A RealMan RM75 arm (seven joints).
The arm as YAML. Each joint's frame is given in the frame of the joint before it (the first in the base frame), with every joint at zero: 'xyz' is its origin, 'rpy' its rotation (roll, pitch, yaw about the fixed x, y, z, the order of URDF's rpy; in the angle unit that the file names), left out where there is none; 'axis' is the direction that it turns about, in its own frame. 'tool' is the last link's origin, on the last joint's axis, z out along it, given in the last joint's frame.
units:
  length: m
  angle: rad
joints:
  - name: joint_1
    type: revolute
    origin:
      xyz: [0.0, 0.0, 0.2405]
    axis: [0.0, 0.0, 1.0]
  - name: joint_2
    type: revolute
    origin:
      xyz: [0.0, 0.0, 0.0]
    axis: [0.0, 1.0, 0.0]
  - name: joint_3
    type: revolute
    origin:
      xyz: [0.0, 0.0, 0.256]
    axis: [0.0, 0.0, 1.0]
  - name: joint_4
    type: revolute
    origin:
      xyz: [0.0, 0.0, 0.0]
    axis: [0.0, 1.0, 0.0]
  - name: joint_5
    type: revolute
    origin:
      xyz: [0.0, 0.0, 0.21]
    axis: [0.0, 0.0, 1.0]
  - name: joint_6
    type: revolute
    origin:
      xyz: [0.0, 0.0, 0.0]
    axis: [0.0, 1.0, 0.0]
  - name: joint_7
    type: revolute
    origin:
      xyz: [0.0, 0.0, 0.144]
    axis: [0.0, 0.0, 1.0]
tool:
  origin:
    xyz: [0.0, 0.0, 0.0]
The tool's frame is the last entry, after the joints.
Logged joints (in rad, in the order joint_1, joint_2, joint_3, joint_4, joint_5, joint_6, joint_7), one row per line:
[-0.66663, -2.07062, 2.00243, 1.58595, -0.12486, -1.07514, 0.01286]
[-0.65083, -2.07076, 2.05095, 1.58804, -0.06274, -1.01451, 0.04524]
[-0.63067, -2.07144, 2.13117, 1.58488, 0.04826, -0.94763, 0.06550]
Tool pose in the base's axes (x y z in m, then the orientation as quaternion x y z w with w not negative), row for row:
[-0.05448, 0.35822, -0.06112, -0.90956, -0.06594, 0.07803, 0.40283]
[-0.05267, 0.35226, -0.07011, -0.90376, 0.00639, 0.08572, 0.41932]
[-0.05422, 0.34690, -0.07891, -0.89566, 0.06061, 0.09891, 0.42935]
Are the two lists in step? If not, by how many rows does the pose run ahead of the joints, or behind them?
The pose runs 1 row ahead of the joints: the pose in row i belongs to the joints in row i + 1.
